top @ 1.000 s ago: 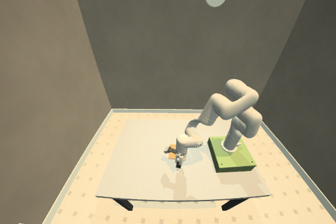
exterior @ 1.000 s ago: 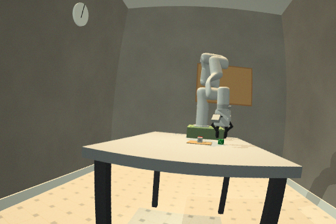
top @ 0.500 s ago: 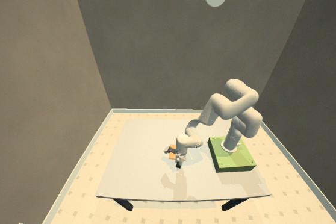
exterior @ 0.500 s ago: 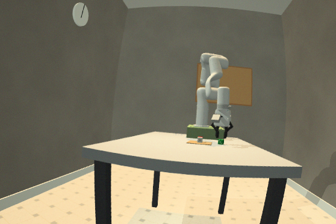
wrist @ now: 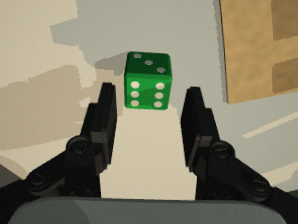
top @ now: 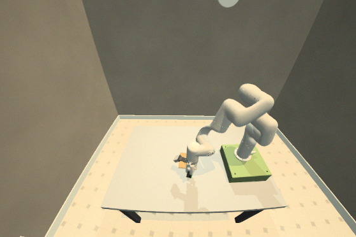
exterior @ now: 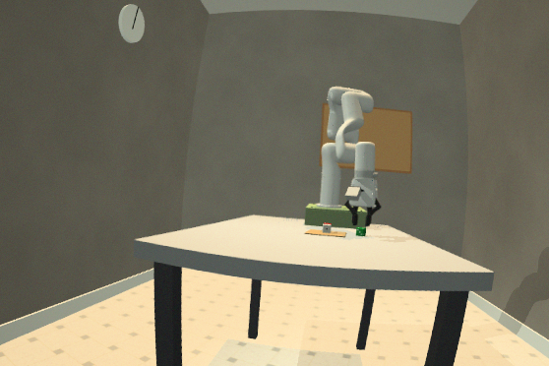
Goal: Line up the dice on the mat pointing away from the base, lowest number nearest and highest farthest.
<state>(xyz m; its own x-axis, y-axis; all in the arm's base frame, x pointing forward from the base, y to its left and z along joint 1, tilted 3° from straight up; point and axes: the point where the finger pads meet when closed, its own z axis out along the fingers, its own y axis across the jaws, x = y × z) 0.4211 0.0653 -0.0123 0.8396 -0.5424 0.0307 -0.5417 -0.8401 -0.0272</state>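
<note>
The green die lies 4 cm below my hand. The rest, counted from my hand: red die (6 cm behind, 12 cm to the right, 4 cm below); then white die (1 cm behind, 13 cm to the right, 4 cm below); then mat (1 cm behind, 13 cm to the right, 5 cm below).
</note>
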